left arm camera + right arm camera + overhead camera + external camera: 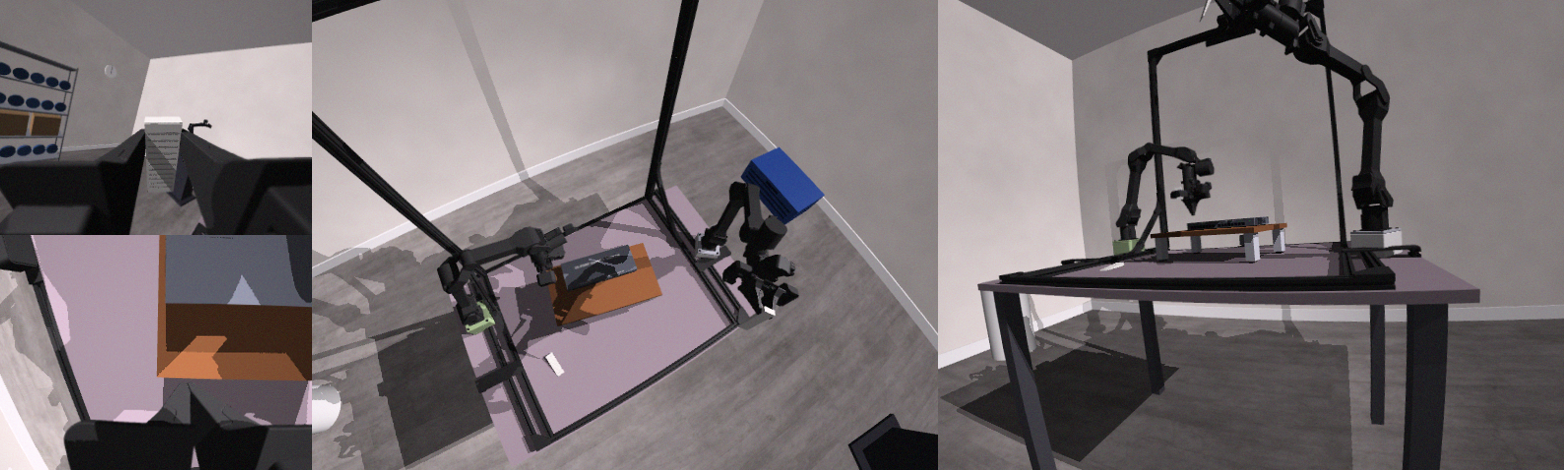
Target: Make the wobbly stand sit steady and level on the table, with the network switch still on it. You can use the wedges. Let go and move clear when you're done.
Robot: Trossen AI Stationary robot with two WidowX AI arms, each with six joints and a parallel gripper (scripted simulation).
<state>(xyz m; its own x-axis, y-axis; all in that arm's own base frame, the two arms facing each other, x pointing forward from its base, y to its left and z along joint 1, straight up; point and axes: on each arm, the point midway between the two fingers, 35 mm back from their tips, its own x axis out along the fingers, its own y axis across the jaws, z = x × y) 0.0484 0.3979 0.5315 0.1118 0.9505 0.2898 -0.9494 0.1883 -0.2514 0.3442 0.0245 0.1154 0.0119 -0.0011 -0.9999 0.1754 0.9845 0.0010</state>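
Right now my left hand is 30 mm to the left of the white wedge, 30 mm short of it and 20 mm above it. Also, from my left hand: stand 550 mm below, 310 mm behind, 290 mm to the right; grey network switch 480 mm below, 370 mm behind, 280 mm to the right.
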